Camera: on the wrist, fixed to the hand. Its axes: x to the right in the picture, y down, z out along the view.
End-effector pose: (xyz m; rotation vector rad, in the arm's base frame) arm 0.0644 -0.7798 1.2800 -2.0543 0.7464 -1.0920
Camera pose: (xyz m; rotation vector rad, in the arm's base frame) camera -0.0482 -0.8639 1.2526 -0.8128 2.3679 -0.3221
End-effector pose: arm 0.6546 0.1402 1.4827 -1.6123 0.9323 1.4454
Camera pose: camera 0.6214 0.0010 1.4885 0.8813 -1.6567 -1.5493
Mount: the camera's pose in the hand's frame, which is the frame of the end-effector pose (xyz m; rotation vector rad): -0.0048 0.0907 -0.1107 -0.4658 0.4213 1.5970
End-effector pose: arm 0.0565 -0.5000 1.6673 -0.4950 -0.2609 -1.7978
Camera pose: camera 0.1226 -0.5683 1.5602 -0.4035 0.7110 -0.3156
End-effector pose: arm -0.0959 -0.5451 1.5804 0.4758 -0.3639 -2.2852
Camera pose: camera 0.0129 -0.6150 1.5189 0.2237 0.0611 -0.6369
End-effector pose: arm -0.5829 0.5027 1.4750 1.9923 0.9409 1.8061
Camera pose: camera -0.6651 0.4091 1.5457 -1.4483 1.0137 -1.9140
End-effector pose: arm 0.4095 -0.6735 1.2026 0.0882 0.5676 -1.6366
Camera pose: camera 0.4669 -0.6273 1.0798 0.4190 0.8382 0.0901
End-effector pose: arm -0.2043 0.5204 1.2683 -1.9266 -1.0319 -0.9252
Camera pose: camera -0.1535 0.3883 1.2902 -1.9697 1.0280 -0.4889
